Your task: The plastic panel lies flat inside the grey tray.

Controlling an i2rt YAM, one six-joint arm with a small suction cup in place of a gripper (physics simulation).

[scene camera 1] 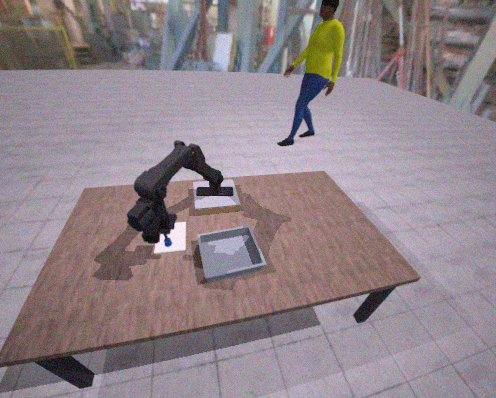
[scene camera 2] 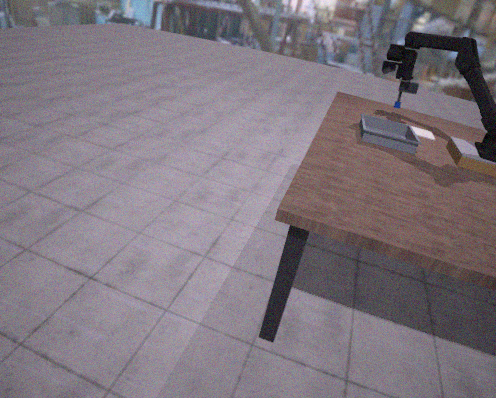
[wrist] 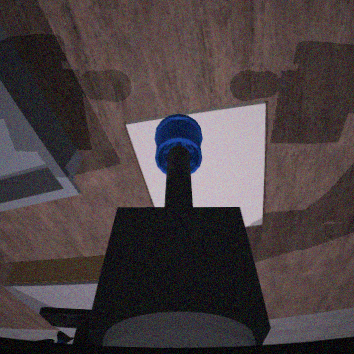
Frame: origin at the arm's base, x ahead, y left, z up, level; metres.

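Seen in the pictures: hand, its tool point: [scene camera 1: 168, 243] [scene camera 2: 396, 107] [wrist: 178, 135]; arm's base, origin of its link: [scene camera 1: 215, 192] [scene camera 2: 485, 152].
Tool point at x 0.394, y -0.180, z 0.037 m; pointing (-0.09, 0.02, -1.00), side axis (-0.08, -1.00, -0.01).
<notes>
Offsets run from my tool point to a thing's top centre. Level surfaces: height alone.
The white, thin, square plastic panel @[0.116 m back, 0.020 m right, 0.082 m down] [scene camera 1: 178, 232] [scene camera 2: 424, 132] [wrist: 230, 160] lies flat on the table, beside the grey tray and outside it. The grey tray @[0.002 m ahead, 0.247 m left, 0.039 m down] [scene camera 1: 220, 261] [scene camera 2: 390, 141] [wrist: 15, 161] is open-topped with low walls; no panel shows inside it, and light and shadow patches fall on its floor. My gripper, a small blue suction cup [scene camera 1: 168, 242] [scene camera 2: 397, 104] [wrist: 178, 142] on a thin black rod, points down and is open, with nothing on it. It hangs above the table, apart from the panel. In the wrist view the cup and its black mount hide the panel's left and lower parts.
The arm's base stands on a white-topped block with an ochre side [scene camera 1: 217, 211] [scene camera 2: 475, 165] [wrist: 55, 270] at the table's back edge. The brown wooden table @[0.089 m down] [scene camera 1: 325, 250] [scene camera 2: 350, 185] carries arm shadows. A person in a yellow top [scene camera 1: 324, 50] is on the floor behind the table.
</notes>
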